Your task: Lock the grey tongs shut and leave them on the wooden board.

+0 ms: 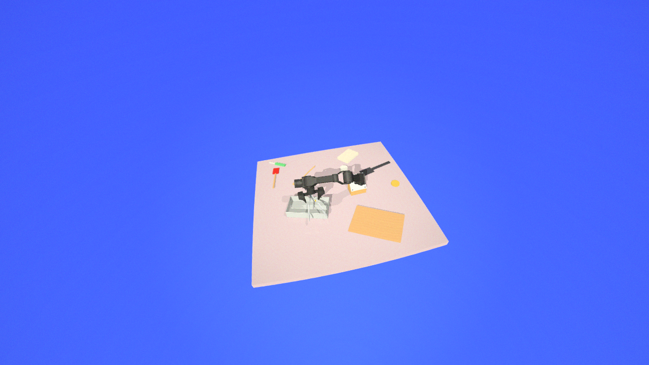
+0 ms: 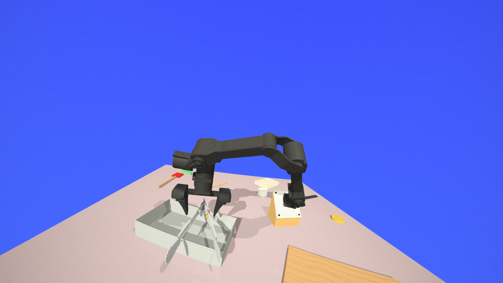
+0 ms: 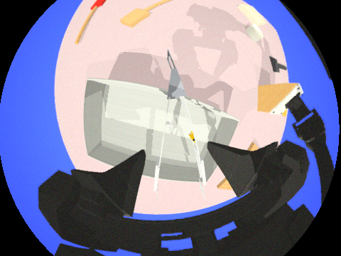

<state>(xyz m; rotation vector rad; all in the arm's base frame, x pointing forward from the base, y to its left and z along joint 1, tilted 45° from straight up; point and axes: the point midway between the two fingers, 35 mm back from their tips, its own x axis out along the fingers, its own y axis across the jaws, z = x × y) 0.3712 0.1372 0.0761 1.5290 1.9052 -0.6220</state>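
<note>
Right now my gripper tip is 50 mm above the tin and 40 mm short of it. The rest, counted from my gripper tip: white cylinder (420 mm to the right, 300 mm behind, 60 mm below); red spatula (450 mm to the right, 320 mm ahead, 70 mm below); wooden board (440 mm behind, 210 mm to the left, 70 mm below).
</note>
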